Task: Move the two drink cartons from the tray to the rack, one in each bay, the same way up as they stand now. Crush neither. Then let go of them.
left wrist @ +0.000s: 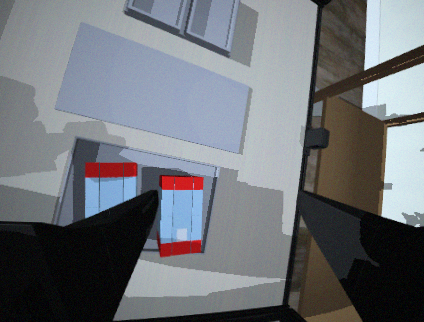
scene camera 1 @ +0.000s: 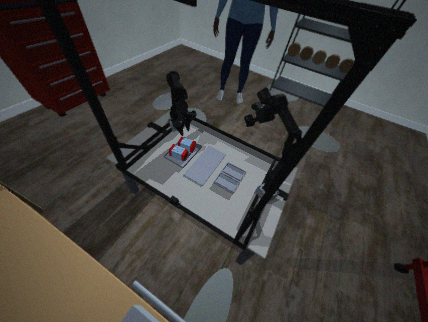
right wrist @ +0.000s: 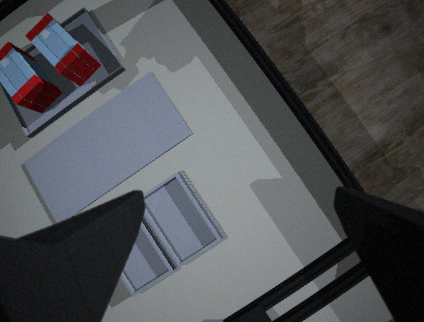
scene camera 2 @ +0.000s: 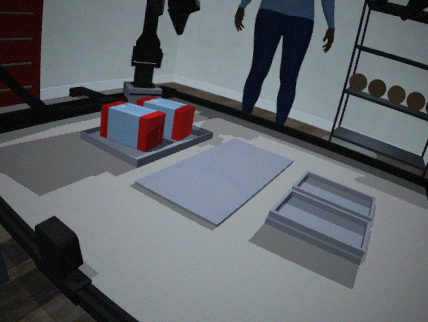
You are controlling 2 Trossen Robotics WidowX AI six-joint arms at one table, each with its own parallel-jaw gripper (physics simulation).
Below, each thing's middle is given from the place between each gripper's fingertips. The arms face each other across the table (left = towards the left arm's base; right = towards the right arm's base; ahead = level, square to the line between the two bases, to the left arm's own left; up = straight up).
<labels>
Now: the flat grey mat (scene camera 2: 212, 185) 370 mm below my right hand, 210 mm behind it and 160 mm to the left of it.
The flat grey mat lies 250 mm below my left hand, 150 mm to the right of it and 70 mm ahead of it.
</labels>
